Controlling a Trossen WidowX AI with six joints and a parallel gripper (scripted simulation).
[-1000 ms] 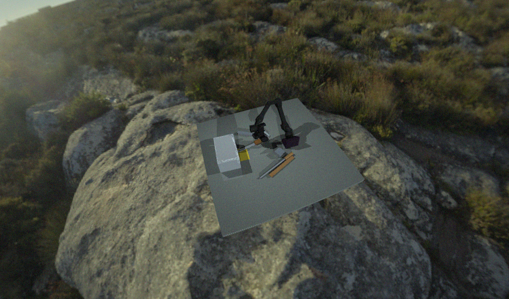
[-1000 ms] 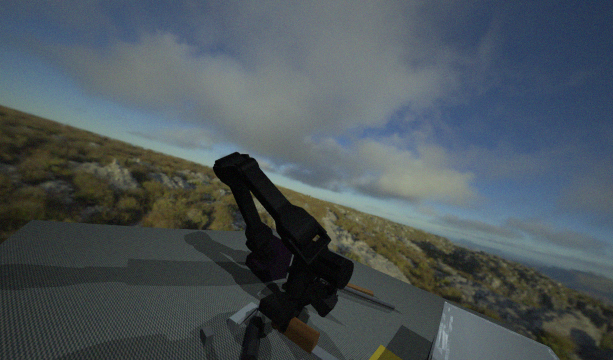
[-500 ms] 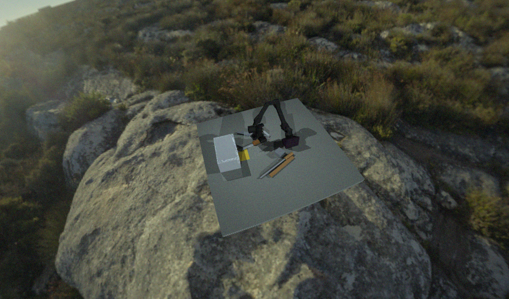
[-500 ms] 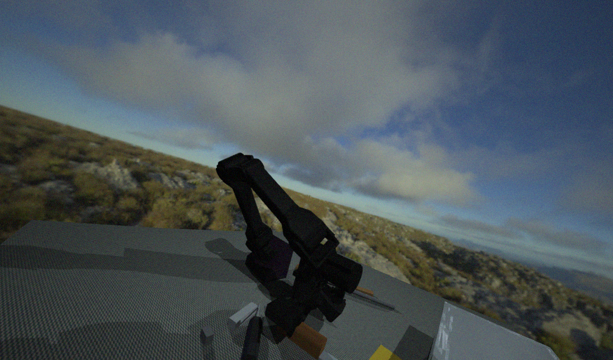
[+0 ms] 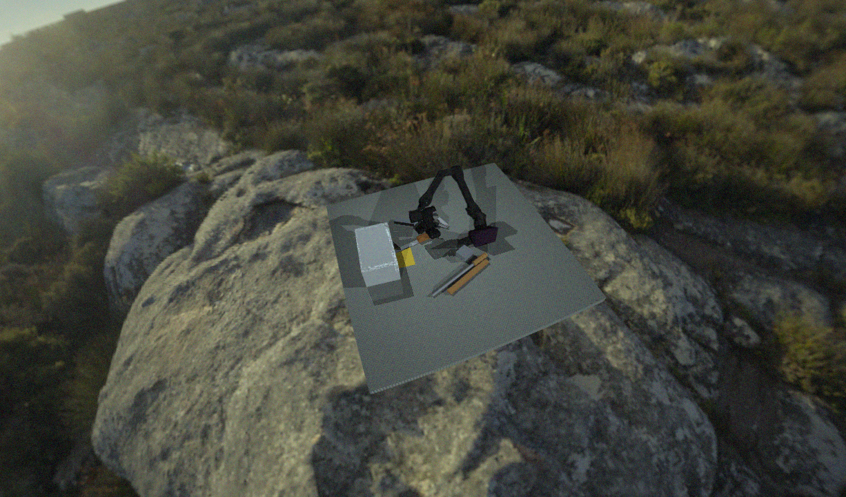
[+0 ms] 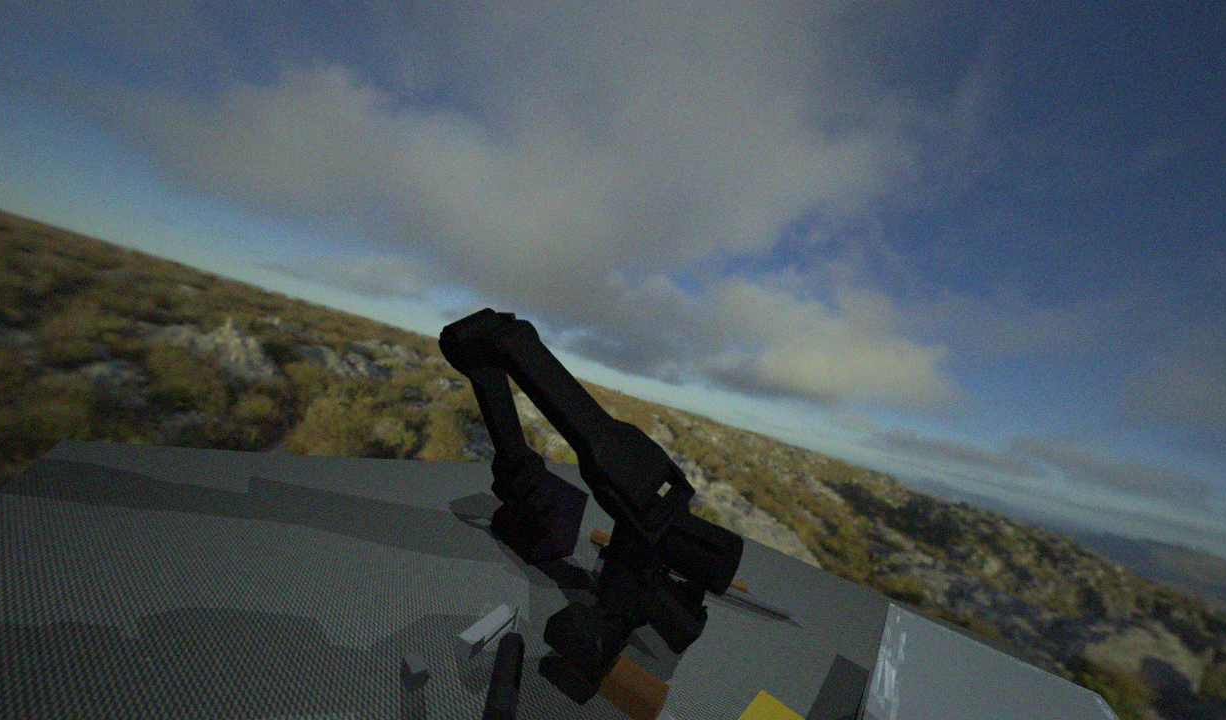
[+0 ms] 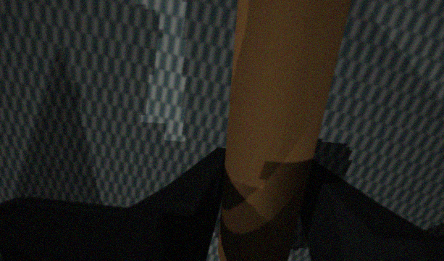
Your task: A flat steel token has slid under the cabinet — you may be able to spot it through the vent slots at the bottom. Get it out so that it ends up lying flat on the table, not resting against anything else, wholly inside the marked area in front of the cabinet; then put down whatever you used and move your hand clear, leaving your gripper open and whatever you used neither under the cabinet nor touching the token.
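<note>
The grey bar lies 120 mm behind my gripper tip and 70 mm to the right of it. The rest, counted from my gripper tip: grey block 210 mm to the left, 130 mm behind, 10 mm above; small grey cube 160 mm to the right, 110 mm behind; wooden stick 360 mm to the left, 80 mm behind.
</note>
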